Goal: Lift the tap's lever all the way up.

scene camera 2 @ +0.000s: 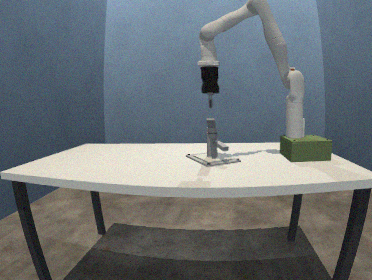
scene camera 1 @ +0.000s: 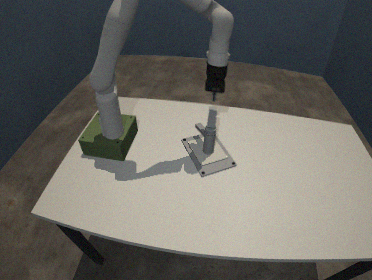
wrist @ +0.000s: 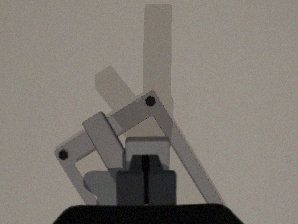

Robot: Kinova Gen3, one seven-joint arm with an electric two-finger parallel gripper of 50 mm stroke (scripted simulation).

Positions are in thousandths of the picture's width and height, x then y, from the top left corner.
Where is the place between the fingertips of my gripper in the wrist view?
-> At 488, 766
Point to a grey tap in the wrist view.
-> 334, 752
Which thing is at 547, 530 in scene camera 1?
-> A grey tap.
